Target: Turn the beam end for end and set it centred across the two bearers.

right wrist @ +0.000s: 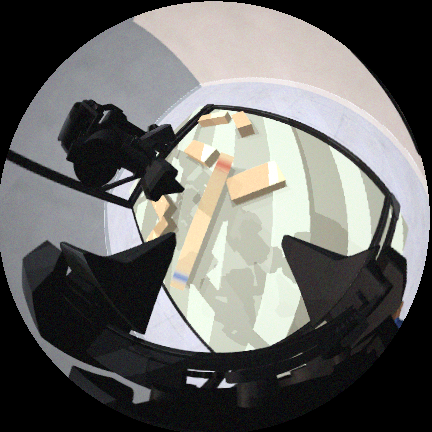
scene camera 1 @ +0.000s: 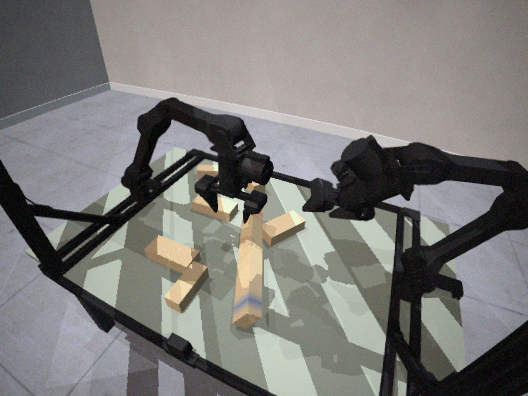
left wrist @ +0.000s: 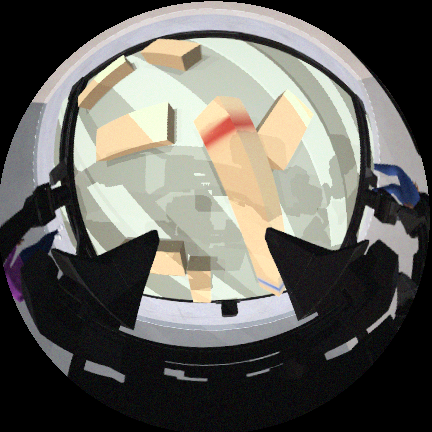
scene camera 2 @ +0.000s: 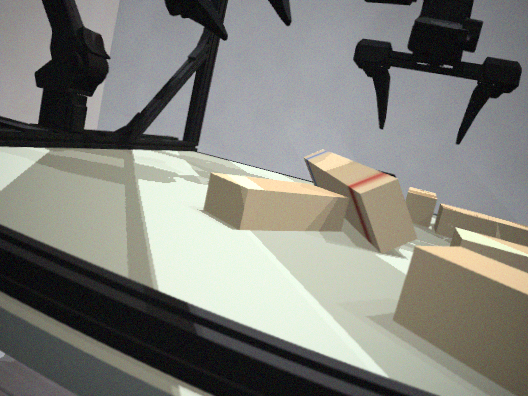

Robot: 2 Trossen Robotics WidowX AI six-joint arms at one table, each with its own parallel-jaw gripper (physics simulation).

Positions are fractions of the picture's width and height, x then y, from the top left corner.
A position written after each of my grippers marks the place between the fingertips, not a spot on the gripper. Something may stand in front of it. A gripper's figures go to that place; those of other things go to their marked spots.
Labels:
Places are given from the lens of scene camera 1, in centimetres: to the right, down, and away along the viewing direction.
my left gripper (scene camera 1: 0.44,0.55): -9, 5, 75
my right gripper (scene camera 1: 0.60,0.54): 13, 4, 65
wooden beam (scene camera 1: 0.47,0.78): -4, 25, 59

